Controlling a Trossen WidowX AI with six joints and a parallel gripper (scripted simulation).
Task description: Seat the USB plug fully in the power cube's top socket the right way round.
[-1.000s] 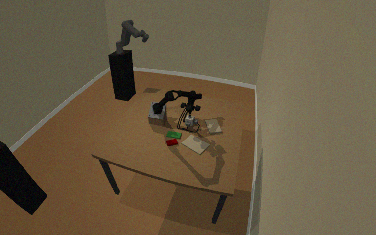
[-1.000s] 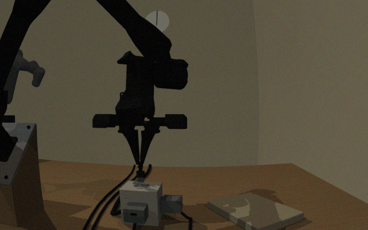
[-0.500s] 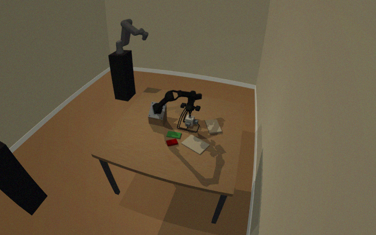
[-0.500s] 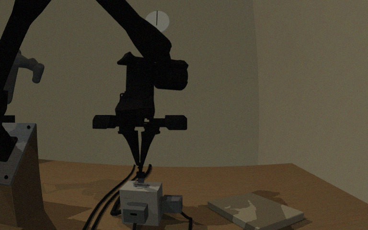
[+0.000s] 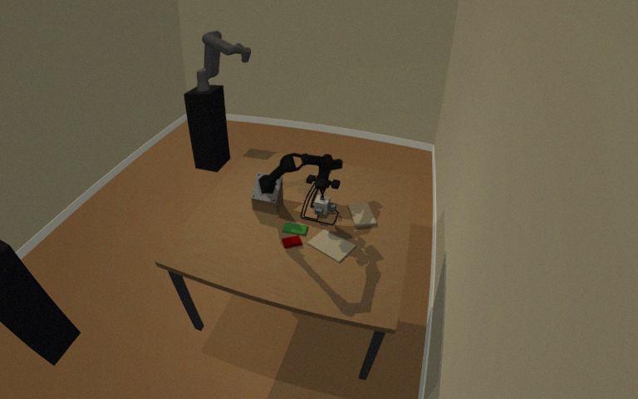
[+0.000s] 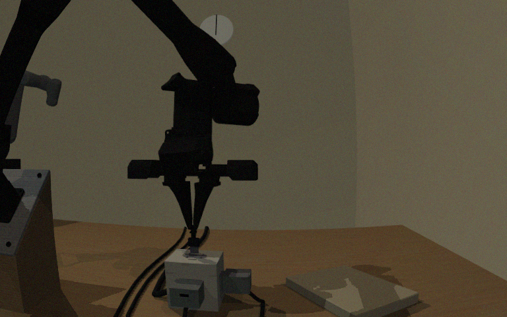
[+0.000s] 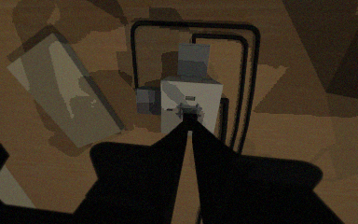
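Right now my gripper tip is 2 cm above the USB plug. Round my gripper tip: red block (7 cm behind, 33 cm to the right, 11 cm below); green block (9 cm behind, 22 cm to the right, 11 cm below); pale flat book (24 cm ahead, 2 cm to the left, 11 cm below).
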